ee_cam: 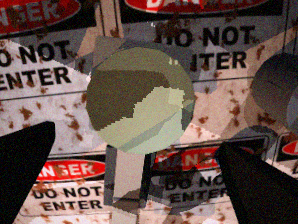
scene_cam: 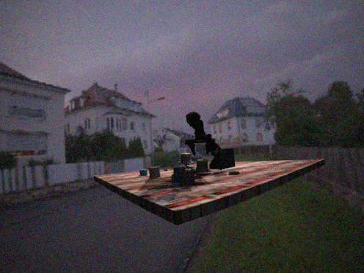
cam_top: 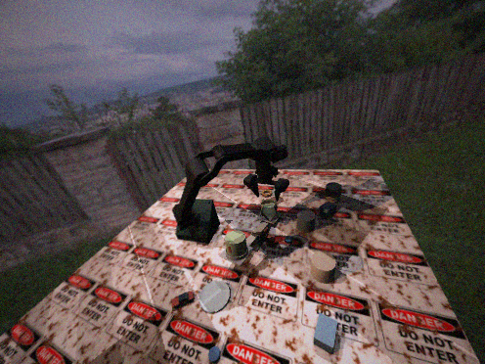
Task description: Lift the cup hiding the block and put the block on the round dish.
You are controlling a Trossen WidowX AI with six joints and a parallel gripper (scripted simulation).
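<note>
Right now the olive cup is 6 cm below my gripper tip and 2 cm to the left of it. Round my gripper tip: grey cylinder (28 cm ahead, 23 cm to the left, 8 cm below); then round dish (39 cm to the right, 12 cm below, 7 cm behind); then tan cylinder (23 cm ahead, 22 cm to the right, 8 cm below).
</note>
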